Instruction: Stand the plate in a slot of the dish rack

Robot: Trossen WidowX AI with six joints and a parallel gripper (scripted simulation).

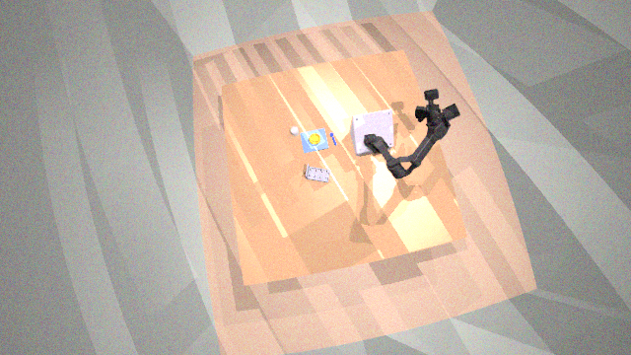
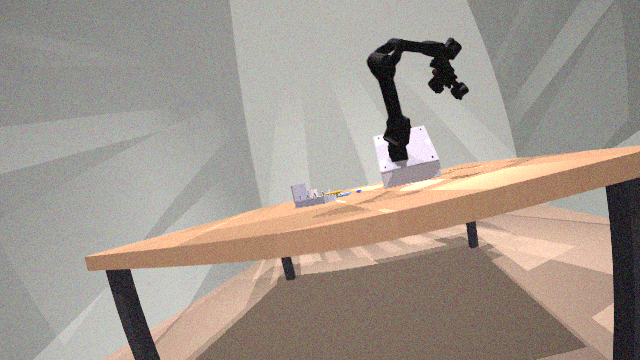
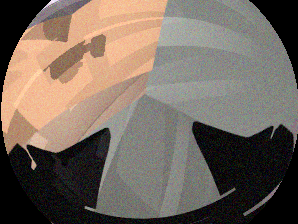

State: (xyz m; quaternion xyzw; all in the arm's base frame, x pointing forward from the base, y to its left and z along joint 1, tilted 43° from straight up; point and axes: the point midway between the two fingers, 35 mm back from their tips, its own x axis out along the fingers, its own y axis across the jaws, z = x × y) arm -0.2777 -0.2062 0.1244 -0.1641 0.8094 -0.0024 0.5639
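The yellow plate is 60 cm ahead of my gripper tip, 1 cm to the left of it and 29 cm below it. Also, from my gripper tip: light blue mat: 60 cm ahead, 1 cm to the left, 30 cm below; then grey dish rack: 61 cm ahead, 22 cm to the left, 28 cm below; then blue utensil: 49 cm ahead, 1 cm to the left, 30 cm below.
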